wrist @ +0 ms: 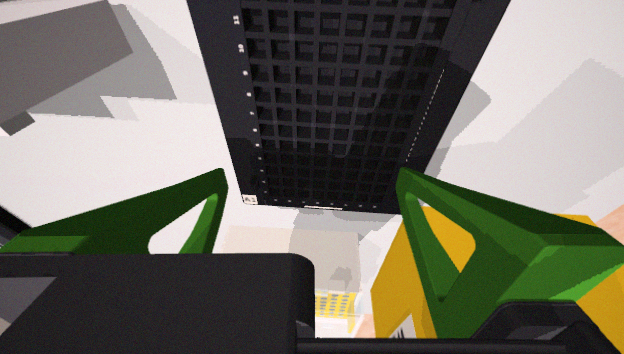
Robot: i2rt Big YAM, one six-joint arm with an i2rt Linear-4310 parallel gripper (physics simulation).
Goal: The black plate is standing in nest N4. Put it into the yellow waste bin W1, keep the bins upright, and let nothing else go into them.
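Places are measured from the arm's base along level axes (x right, y back, z down), in centimetres.
Pixels of known places: gripper, fingertip midpoint: (311,177).
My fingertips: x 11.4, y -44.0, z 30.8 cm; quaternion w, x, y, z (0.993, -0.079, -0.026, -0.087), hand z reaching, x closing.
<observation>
Ahead of a thing's pixels: the offset from my fingertips to its top centre. "spot": to the spot under its first point.
A black plate-like block @(dx +0.4, dy -3.2, dz +0.3 cm) (325,105) with a grid of square wells fills the upper middle of the wrist view. Numbers run down its left side, and an A1 tag is at its near left corner. Where the plate ends and nest N4 begins cannot be told. My gripper (311,177) is open, with its green fingertips on either side of the block's near end and nothing held between them. The height of the tips over the block is unclear. The yellow bin W1 @(spot: dx +9.4, dy +10.9, dz -0.2 cm) (395,280) is at the lower right, partly hidden behind the right finger, with part of a white label showing.
A grey block @(spot: dx -9.4, dy -4.8, dz -1.4 cm) (55,60) is at the upper left and casts a shadow on the white surface. A clear box with a yellow perforated insert @(dx +0.3, dy +14.2, dz -3.7 cm) (337,304) is at the lower middle, beyond the block's near end and left of the bin. A dark housing hides the lower left.
</observation>
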